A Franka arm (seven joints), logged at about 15 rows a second.
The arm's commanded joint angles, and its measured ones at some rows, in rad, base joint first. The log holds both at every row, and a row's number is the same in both.
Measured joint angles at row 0:
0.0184 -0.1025 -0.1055 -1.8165 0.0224 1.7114 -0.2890
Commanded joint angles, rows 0 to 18:
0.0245 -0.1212 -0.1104 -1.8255 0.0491 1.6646 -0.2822
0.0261 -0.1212 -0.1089 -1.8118 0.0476 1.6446 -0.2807
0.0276 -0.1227 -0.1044 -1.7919 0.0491 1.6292 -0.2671
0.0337 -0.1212 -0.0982 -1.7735 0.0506 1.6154 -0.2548
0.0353 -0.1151 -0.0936 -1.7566 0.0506 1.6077 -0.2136
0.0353 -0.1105 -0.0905 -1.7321 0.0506 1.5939 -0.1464
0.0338 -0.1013 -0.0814 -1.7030 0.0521 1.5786 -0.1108
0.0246 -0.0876 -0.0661 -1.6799 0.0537 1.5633 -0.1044
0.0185 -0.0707 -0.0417 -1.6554 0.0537 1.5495 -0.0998
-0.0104 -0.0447 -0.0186 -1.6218 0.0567 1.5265 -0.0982
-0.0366 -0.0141 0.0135 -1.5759 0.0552 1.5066 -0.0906
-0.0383 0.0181 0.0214 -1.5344 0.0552 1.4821 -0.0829
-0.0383 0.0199 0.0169 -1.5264 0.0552 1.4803 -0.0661
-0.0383 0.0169 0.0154 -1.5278 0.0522 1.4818 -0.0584
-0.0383 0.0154 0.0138 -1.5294 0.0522 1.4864 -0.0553
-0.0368 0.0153 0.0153 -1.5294 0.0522 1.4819 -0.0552
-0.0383 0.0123 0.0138 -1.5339 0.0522 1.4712 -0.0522
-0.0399 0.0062 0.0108 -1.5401 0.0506 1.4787 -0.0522
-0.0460 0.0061 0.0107 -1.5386 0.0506 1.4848 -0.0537
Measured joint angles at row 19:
-0.0218 0.0030 -0.0020 -1.5636 0.0269 1.5111 -0.0694
